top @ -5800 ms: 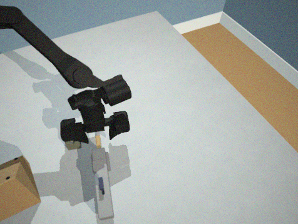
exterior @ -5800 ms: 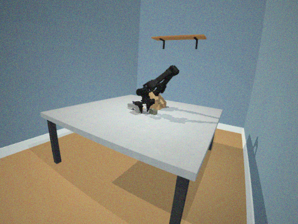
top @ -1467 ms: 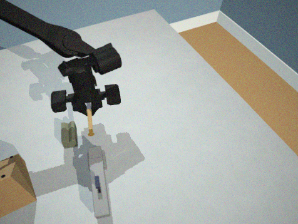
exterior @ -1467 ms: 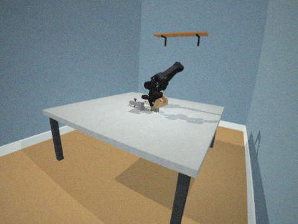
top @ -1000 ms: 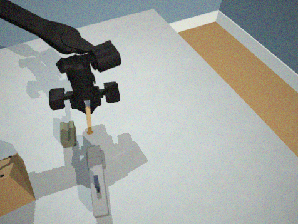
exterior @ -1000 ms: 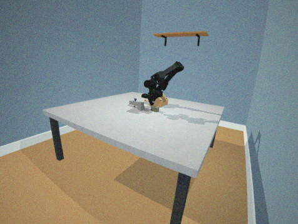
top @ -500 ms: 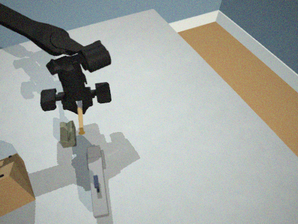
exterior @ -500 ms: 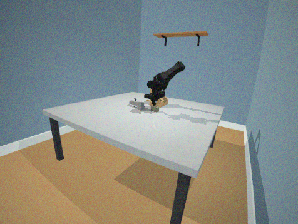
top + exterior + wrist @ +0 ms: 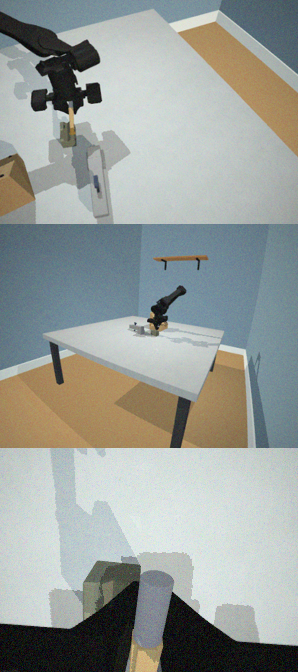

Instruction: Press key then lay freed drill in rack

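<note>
The rack is 30 mm behind my gripper tip, 40 mm to the right of it and 40 mm below it. Round my gripper tip: grey block 220 mm to the right, 30 mm below; then drill 10 mm behind, 40 mm to the right, 30 mm above; then dark blue key 10 mm behind, 240 mm to the right, 10 mm below.
</note>
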